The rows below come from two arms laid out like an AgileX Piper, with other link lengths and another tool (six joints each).
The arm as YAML. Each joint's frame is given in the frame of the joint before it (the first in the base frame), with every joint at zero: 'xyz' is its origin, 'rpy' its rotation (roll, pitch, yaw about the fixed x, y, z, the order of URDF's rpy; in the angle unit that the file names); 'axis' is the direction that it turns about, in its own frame. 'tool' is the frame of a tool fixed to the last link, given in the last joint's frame.
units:
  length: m
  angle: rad
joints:
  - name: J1
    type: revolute
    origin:
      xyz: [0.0, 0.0, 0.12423]
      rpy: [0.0, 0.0, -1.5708]
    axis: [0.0, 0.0, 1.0]
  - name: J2
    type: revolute
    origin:
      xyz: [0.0, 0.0, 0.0]
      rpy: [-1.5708, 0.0, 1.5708]
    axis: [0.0, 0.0, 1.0]
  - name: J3
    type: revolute
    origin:
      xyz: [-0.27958, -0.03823, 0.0]
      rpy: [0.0, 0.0, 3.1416]
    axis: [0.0, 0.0, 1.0]
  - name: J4
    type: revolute
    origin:
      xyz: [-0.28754, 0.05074, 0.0]
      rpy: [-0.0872, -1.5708, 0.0]
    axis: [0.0, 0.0, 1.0]
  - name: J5
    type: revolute
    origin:
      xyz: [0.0, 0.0, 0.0]
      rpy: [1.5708, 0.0, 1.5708]
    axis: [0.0, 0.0, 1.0]
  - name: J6
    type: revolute
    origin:
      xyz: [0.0, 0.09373, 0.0]
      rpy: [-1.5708, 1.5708, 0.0]
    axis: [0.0, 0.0, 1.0]
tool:
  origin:
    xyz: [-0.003, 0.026, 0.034]
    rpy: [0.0, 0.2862, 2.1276]
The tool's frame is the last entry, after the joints.
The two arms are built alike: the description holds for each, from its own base.
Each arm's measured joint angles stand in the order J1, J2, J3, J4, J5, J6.
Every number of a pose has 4 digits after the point.
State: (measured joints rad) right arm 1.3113 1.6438 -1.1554 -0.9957 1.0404 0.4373; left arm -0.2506 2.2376 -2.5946 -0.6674 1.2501 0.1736
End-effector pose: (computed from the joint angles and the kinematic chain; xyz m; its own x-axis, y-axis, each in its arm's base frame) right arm 0.1805 0.3119 0.2210 -0.6147 -0.6799 -0.3998 -0.4825 0.7252 -0.4913; left arm 0.4806 -0.1995 0.3796 -0.3889 0.6457 -0.6571 0.8544 0.5196 0.0049
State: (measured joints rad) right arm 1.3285 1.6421 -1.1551 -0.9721 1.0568 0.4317; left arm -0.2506 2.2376 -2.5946 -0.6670 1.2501 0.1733
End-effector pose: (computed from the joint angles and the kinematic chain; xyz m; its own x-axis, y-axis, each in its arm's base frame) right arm 0.1733 0.3122 0.2200 -0.6222 -0.6823 -0.3839 -0.4903 0.7219 -0.4884; left arm 0.4806 -0.1995 0.3796 -0.3892 0.6457 -0.6569 0.8542 0.5199 0.0049
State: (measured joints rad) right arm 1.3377 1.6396 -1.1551 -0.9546 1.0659 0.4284; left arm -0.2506 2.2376 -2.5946 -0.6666 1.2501 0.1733
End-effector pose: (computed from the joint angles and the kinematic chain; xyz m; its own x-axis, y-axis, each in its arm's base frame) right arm 0.1689 0.3121 0.2196 -0.6288 -0.6816 -0.3742 -0.4950 0.7221 -0.4833; left arm 0.4806 -0.1994 0.3796 -0.3892 0.6459 -0.6567 0.8541 0.5200 0.0052
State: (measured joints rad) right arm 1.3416 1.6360 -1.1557 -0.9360 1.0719 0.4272; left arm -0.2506 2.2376 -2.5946 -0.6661 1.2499 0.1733
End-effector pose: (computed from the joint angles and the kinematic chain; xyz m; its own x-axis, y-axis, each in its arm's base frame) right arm 0.1660 0.3114 0.2196 -0.6390 -0.6759 -0.3672 -0.4970 0.7271 -0.4737; left arm 0.4807 -0.1994 0.3796 -0.3893 0.6460 -0.6566 0.8540 0.5203 0.0056
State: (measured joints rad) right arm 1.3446 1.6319 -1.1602 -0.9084 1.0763 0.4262; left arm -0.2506 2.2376 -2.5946 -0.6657 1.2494 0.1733
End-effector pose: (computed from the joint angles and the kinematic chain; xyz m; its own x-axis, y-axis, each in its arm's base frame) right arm 0.1627 0.3114 0.2201 -0.6538 -0.6656 -0.3599 -0.4999 0.7370 -0.4549; left arm 0.4808 -0.1993 0.3796 -0.3893 0.6459 -0.6567 0.8537 0.5207 0.0060
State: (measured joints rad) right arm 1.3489 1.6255 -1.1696 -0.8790 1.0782 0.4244; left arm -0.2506 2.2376 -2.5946 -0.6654 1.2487 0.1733
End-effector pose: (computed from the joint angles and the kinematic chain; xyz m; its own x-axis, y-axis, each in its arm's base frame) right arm 0.1589 0.3125 0.2227 -0.6663 -0.6545 -0.3574 -0.5050 0.7487 -0.4295; left arm 0.4809 -0.1993 0.3796 -0.3893 0.6457 -0.6570 0.8535 0.5211 0.0065
